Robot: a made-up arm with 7 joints.
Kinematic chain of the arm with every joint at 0, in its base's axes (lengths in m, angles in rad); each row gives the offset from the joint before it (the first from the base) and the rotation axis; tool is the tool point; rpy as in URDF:
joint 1: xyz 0 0 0 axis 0.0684 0.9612 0.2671
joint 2: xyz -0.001 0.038 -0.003 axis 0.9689 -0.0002 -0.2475
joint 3: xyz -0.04 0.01 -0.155 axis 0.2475 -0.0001 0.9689
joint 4: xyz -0.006 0 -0.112 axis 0.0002 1 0
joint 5: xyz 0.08 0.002 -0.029 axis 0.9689 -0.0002 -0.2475
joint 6: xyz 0.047 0 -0.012 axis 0.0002 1 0
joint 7: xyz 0.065 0 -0.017 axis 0.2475 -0.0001 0.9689
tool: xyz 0 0 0 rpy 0 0.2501 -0.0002
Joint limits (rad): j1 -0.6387..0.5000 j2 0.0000..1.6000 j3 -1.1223..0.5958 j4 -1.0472..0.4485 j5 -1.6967..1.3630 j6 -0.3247..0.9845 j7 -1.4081..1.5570
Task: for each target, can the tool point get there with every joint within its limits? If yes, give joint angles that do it. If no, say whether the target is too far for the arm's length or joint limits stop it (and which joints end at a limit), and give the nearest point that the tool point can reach.
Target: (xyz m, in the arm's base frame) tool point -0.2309 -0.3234 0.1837
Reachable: no: joint limits stop it (at a limit: joint 1, joint 2, joint 3, joint 4, joint 6) | nearest point -0.0773 -0.0800 -0.1005 | short by 0.404 m
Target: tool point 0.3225 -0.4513 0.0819
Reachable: no: too far | nearest point 0.1834 -0.1389 -0.1405 | short by 0.408 m
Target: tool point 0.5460 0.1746 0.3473
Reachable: no: too far | nearest point 0.2287 0.2577 0.1368 | short by 0.390 m
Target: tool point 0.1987 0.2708 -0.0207
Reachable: yes | joints 0.1383 1.4627 0.3256 -0.3032 -1.2605 -0.0395 -0.0741
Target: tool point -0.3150 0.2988 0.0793
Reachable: no: joint limits stop it (at a limit: joint 1, joint 3, joint 4, joint 6) | nearest point -0.1398 0.3879 -0.1148 | short by 0.276 m
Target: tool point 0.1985 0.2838 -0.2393
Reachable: yes | joints -0.1924 0.5966 0.3683 0.2330 -0.0074 0.0488 1.0080
